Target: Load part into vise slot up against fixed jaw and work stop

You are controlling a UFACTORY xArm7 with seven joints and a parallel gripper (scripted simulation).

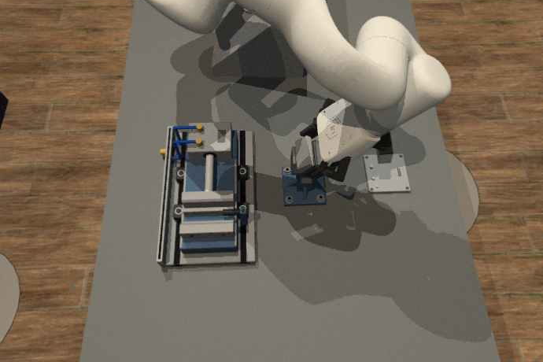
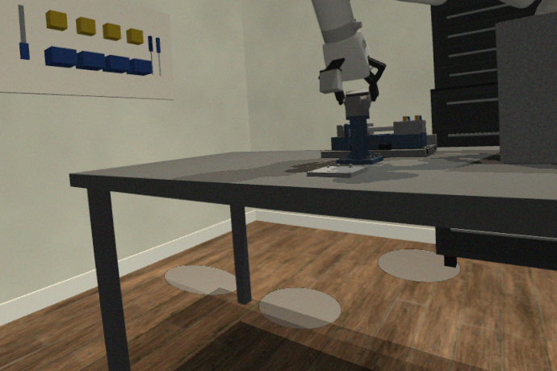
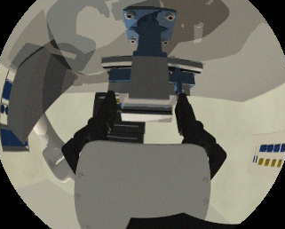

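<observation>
Now: the part right at my hand. The rest, counted from my hand: V-block post: 10 cm below; cylinder rod: 1 cm ahead, 20 cm to the right, 9 cm below; work stop: 9 cm ahead, 15 cm to the right, 7 cm below.
</observation>
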